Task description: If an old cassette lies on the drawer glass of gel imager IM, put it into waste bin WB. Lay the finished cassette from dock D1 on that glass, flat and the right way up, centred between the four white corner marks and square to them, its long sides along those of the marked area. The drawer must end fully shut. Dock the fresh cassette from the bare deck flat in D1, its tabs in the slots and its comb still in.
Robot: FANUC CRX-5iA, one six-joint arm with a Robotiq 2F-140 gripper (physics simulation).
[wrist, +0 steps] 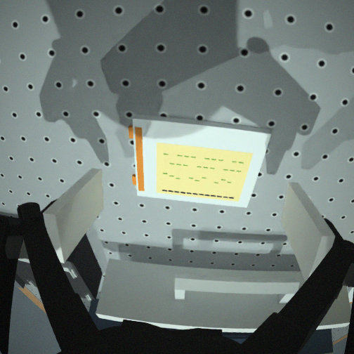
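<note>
A white cassette [200, 137] with a yellow printed panel, green dashes and an orange strip along its left side lies flat on the perforated deck [35, 127]. Two small orange pieces stick out past its left edge. It sits slightly turned in the wrist view. My gripper [192, 195] is open and empty above the deck, with one finger pad to the lower left of the cassette and the other to its lower right, both apart from it. The drawer glass, dock D1 and bin WB cannot be made out.
A grey panel [137, 287] with a pale bar handle [235, 286] lies across the bottom, between and below the fingers. Dark and pale structures show at the lower left, partly hidden by the gripper. Shadows of the arm and gripper fall across the deck.
</note>
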